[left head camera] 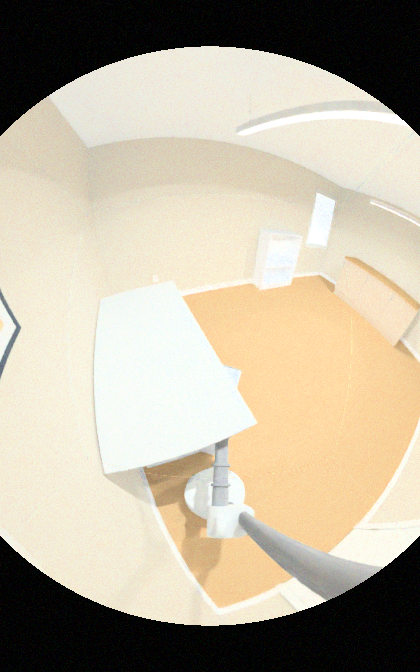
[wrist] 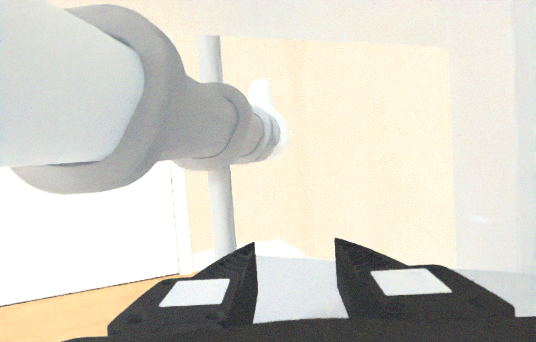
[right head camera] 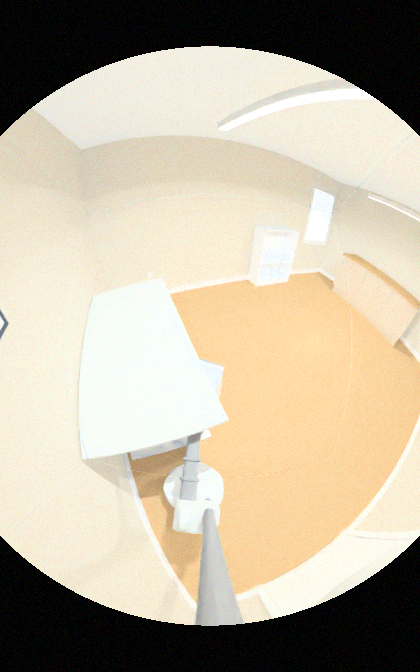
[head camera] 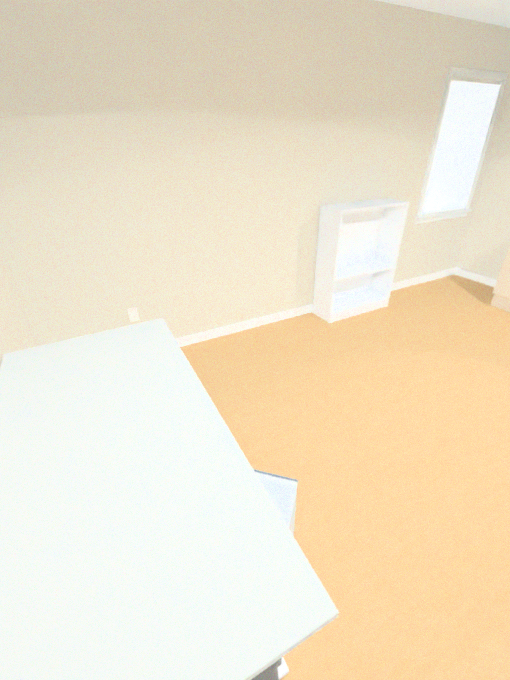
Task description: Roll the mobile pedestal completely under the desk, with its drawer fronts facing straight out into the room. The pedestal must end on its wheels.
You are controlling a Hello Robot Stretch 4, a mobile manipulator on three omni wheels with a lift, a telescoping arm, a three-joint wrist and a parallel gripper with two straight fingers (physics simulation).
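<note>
The white desk (head camera: 126,494) (left head camera: 155,380) (right head camera: 135,370) stands along the left wall. A pale box corner (head camera: 279,497) (left head camera: 232,376) (right head camera: 212,374), apparently the pedestal's top, sticks out past the desk's long room-side edge. The rest is hidden under the desktop, and its drawer fronts and wheels cannot be made out. My arm (left head camera: 221,472) (right head camera: 190,467) reaches in below the desk's near short edge, so the desktop hides my gripper in the head views. In the wrist view my gripper (wrist: 295,264) is open, its black fingers apart. A pale surface shows beyond the gap, not clearly held.
My round white base (left head camera: 200,495) (right head camera: 172,487) is close to the desk's near end. A white bookshelf (head camera: 324,263) (left head camera: 261,257) (right head camera: 255,257) stands at the far wall, and a long wooden cabinet (left head camera: 375,300) (right head camera: 372,300) at the right. Pale panels surround the arm in the wrist view.
</note>
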